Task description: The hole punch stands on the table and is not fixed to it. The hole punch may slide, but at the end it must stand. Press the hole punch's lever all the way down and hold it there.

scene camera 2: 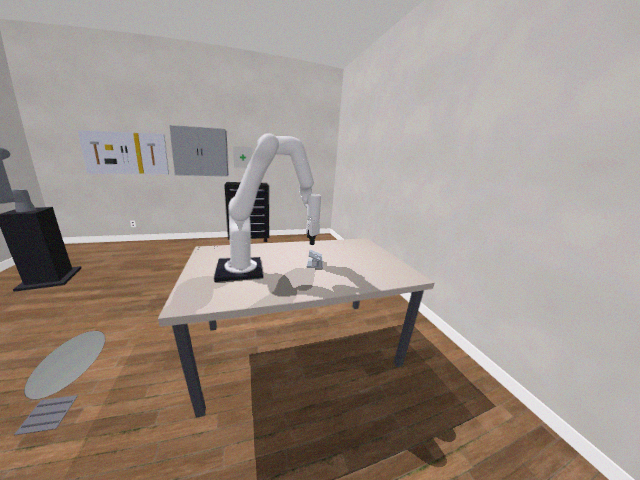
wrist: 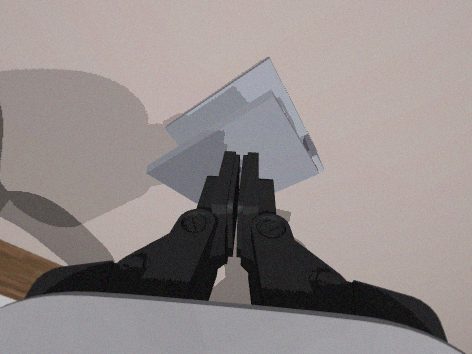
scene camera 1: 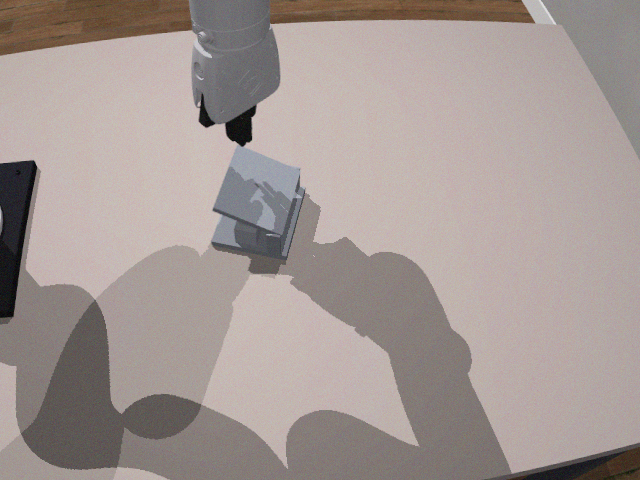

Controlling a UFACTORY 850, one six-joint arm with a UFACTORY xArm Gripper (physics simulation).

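The grey-blue hole punch point(scene camera 1: 248, 193) point(scene camera 2: 314, 260) stands upright on the table point(scene camera 1: 439, 129) point(scene camera 2: 279, 250). Its flat lever plate point(scene camera 1: 273, 167) point(wrist: 280, 145) is raised and tilted, with an open wedge between it and the base plate point(scene camera 1: 224, 238) point(wrist: 262, 75). My gripper point(scene camera 1: 240, 140) point(scene camera 2: 312, 241) point(wrist: 241, 176) is shut, with nothing between its fingers, and points down. In scene camera 2 a gap shows between the fingertips and the lever. In the wrist view the fingertips overlap the lever plate and hide part of it. Shadows of the arm and gripper fall across the lever.
The robot's black mounting plate point(scene camera 1: 18, 248) point(scene camera 2: 222, 272) is on the table to the left of the hole punch. Large arm shadows lie over the table around the punch. A black drawer cabinet point(scene camera 2: 262, 209) stands behind the table, and a wall is at the right.
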